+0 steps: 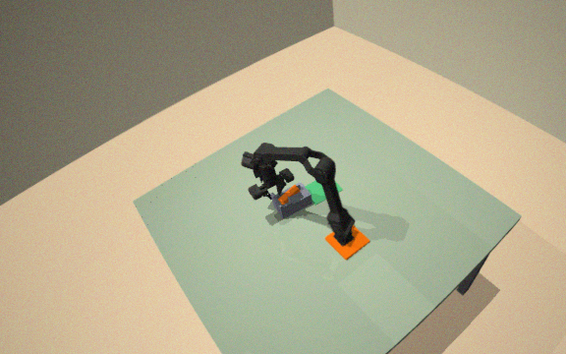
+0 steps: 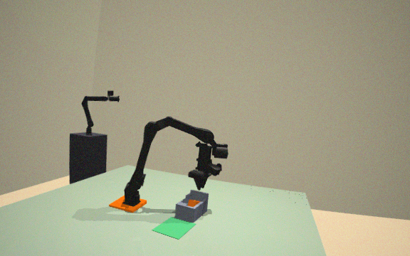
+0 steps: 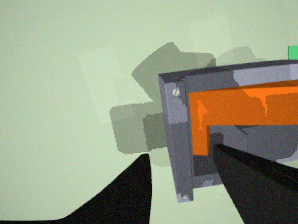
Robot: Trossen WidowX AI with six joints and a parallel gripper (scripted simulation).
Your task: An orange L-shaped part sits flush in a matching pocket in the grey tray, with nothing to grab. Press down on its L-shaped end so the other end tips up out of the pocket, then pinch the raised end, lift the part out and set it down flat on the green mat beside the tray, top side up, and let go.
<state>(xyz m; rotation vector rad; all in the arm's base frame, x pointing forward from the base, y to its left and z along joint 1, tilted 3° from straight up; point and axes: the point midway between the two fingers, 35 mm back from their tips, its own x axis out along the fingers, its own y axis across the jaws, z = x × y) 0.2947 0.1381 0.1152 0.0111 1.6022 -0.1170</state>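
Now: the orange L-shaped part 1 cm behind my gripper tip, 5 cm to the right of it and 6 cm below it. Also, from my gripper tip: green mat: 2 cm behind, 23 cm to the right, 12 cm below.
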